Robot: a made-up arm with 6 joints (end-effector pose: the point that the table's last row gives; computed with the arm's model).
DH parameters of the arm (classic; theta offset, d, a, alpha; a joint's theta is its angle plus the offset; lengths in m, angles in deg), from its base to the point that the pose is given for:
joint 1: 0 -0.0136 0.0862 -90
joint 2: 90 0.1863 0.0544 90
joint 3: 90 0.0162 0.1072 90
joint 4: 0 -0.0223 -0.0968 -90
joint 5: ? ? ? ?
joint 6: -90 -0.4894 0.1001 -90
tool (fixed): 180 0.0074 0 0
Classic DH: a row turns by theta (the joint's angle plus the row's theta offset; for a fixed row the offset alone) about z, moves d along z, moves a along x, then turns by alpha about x.
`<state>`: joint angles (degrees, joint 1 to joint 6).
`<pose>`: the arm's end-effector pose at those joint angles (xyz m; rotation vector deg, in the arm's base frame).
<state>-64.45 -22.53 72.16 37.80 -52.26 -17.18</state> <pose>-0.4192 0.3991 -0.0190 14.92 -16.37 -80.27</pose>
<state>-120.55 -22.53 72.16 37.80 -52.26 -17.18</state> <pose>0.0975 0.5705 -0.0190 6.45 -25.31 -135.49</pose>
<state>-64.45 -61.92 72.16 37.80 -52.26 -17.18</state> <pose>-0.3562 0.2675 -0.4157 -2.79 -53.97 -69.12</pose>
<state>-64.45 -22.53 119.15 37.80 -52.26 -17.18</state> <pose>-0.4351 0.2305 -0.3691 58.31 -31.42 -57.52</pose>
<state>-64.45 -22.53 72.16 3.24 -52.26 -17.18</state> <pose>-0.4294 0.1738 -0.2947 -2.38 -43.86 -62.05</pose>
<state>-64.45 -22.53 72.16 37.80 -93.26 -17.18</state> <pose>-0.3422 0.3352 0.3144 -18.65 9.77 -69.43</pose>
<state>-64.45 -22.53 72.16 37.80 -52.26 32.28</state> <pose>-0.4388 0.3581 0.0516 47.38 24.45 -67.02</pose>
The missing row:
joint 5: 90 -0.4039 0.1089 90
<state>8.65 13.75 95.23 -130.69 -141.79 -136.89</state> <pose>-0.0034 -0.0795 -0.4307 55.72 102.92 -1.40</pose>
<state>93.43 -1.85 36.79 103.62 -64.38 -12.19</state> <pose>-0.4018 -0.0435 0.7217 -63.24 27.32 19.11</pose>
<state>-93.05 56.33 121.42 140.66 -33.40 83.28</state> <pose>-0.5781 -0.3295 0.0670 -76.35 -22.84 -60.79</pose>
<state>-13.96 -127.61 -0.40 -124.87 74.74 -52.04</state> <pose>0.1811 0.0083 0.6826 -33.20 -44.54 86.14</pose>
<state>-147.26 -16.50 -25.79 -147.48 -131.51 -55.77</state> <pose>-0.1762 -0.1460 0.4785 -89.07 -16.94 79.08</pose>
